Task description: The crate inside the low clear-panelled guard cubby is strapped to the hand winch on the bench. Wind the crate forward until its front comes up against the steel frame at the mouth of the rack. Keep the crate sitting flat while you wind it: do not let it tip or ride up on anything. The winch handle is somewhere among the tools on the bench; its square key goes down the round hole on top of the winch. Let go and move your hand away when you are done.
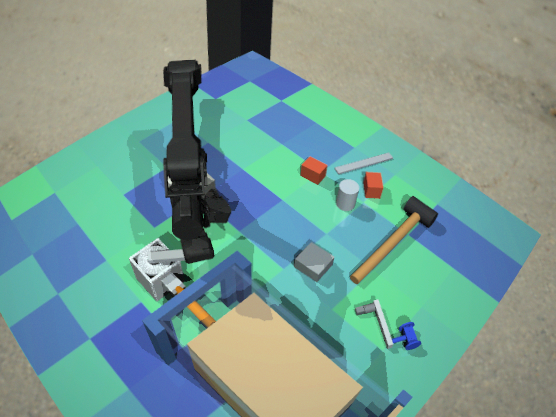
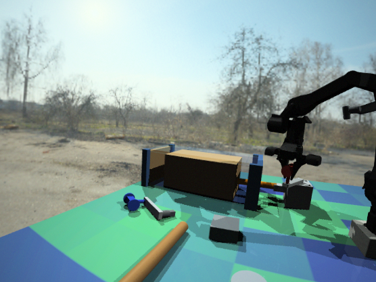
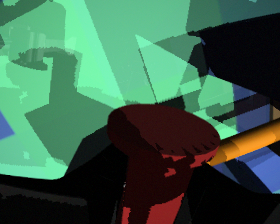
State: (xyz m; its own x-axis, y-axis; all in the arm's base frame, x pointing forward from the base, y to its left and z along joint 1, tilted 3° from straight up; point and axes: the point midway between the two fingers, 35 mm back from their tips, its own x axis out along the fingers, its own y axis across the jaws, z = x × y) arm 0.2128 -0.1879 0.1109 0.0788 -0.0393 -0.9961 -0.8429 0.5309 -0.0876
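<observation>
Now: the red-knobbed crank 30 mm to the right of my gripper tip, 20 mm behind it and 10 mm below it. Also, from my gripper tip: grey winch (80 mm to the right, 80 mm below, 80 mm behind); then red knob (20 mm above); then blue frame (100 mm ahead, 90 mm to the right, 10 mm below).
</observation>
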